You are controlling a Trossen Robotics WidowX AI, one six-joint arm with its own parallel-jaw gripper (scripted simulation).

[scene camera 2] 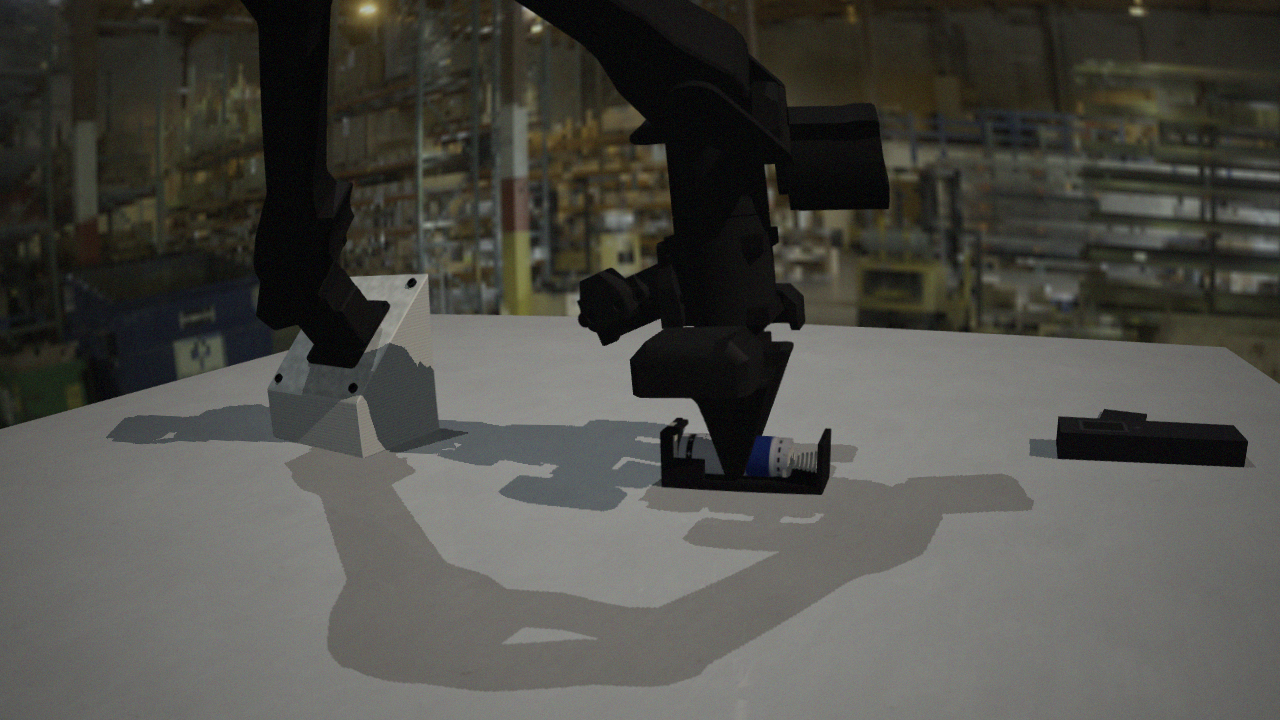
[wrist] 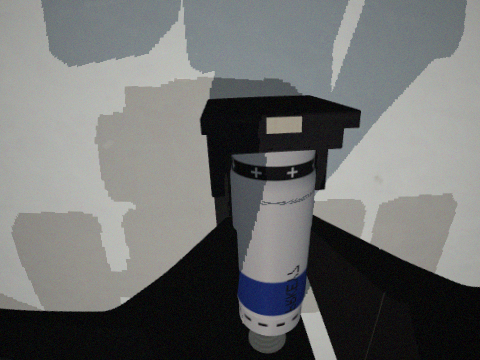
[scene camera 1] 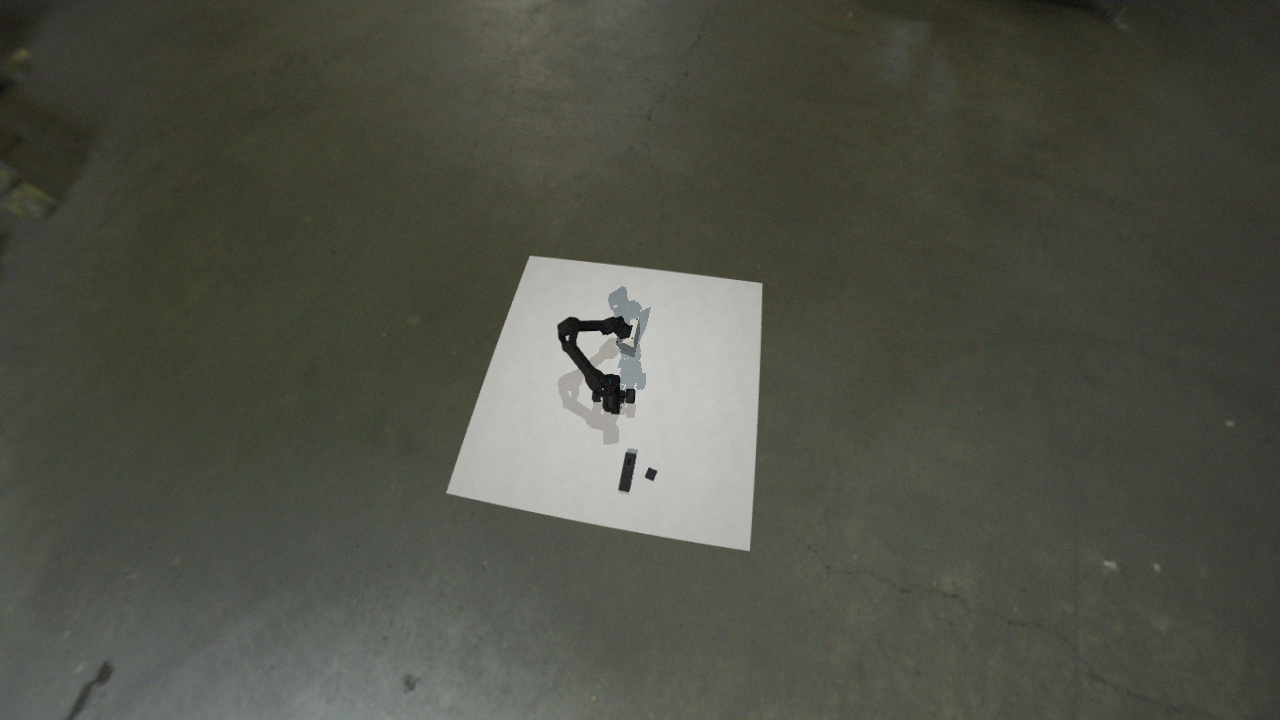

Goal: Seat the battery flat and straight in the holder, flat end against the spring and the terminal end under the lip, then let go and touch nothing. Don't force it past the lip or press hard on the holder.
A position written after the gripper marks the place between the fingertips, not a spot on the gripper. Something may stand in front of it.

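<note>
Scene camera 2 shows the gripper (scene camera 2: 739, 469) along with a battery (scene camera 2: 766, 459) and a long black block (scene camera 2: 1096, 439). In the wrist view, the gripper (wrist: 268, 227) appears again, and so does the battery (wrist: 272, 194).
</note>
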